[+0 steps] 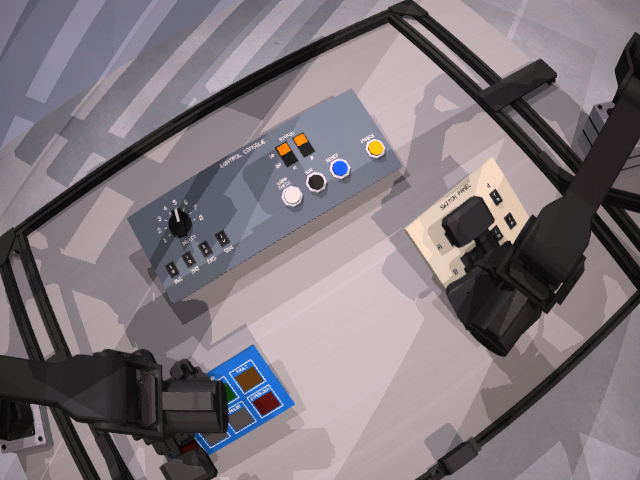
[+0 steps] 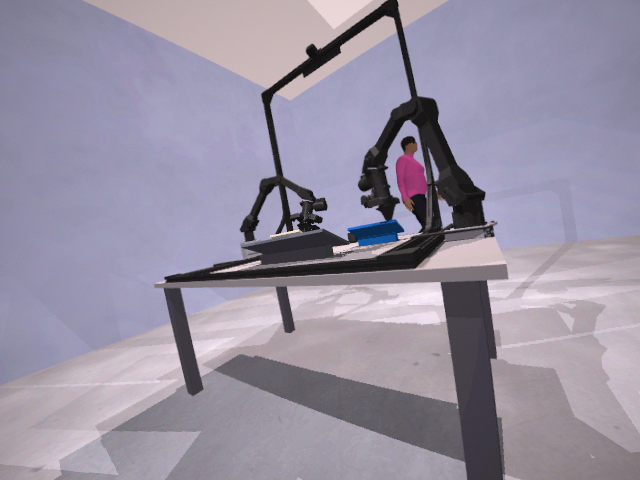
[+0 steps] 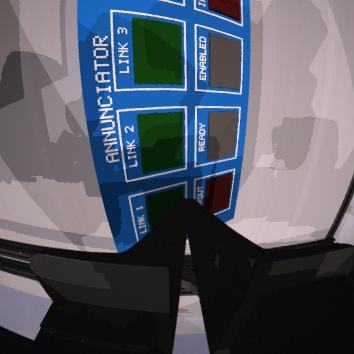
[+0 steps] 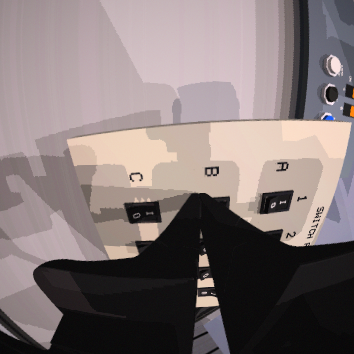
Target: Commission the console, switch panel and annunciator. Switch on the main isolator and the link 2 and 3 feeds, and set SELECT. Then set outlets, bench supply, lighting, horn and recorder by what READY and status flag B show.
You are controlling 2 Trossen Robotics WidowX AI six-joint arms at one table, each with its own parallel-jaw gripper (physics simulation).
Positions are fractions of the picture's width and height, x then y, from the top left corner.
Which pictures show my left gripper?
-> Image 1, image 2 and image 3 only.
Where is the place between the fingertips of my right gripper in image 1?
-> At 0.73, 0.56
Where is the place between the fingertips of my left gripper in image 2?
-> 0.61, 0.47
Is my left gripper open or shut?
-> Shut.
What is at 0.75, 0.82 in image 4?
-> My right gripper.
